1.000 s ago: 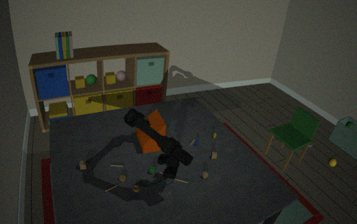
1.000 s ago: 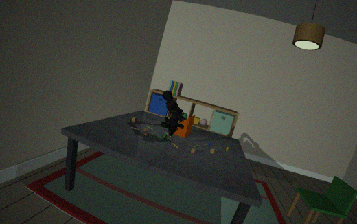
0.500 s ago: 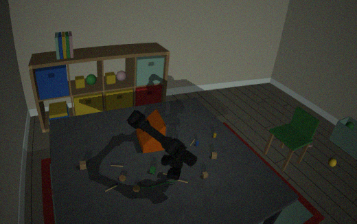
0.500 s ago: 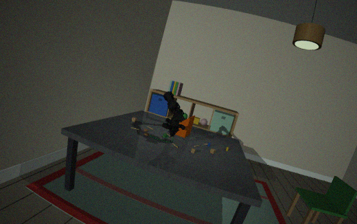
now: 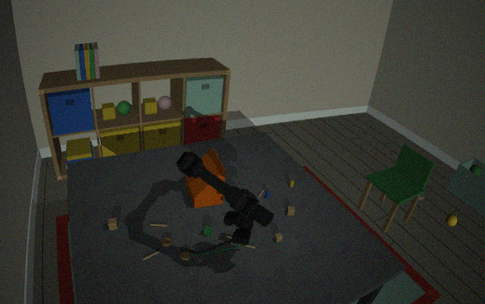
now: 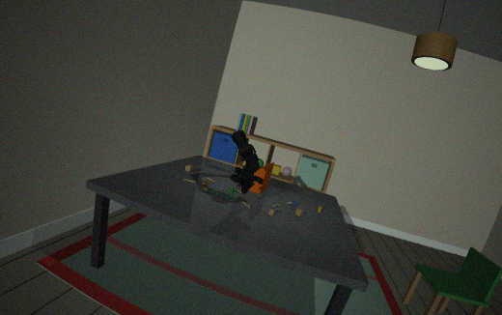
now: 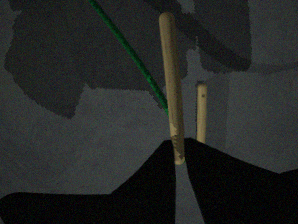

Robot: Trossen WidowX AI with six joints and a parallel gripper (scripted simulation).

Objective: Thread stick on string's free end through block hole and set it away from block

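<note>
Now: gripper tip 2 cm past the loose stick, 2 cm to the right of it and 6 cm above it. The rest, counted from my gripper tip: green block 13 cm behind, 11 cm to the right, 4 cm below; then yellow piece 34 cm behind, 42 cm to the left, 4 cm below.
</note>
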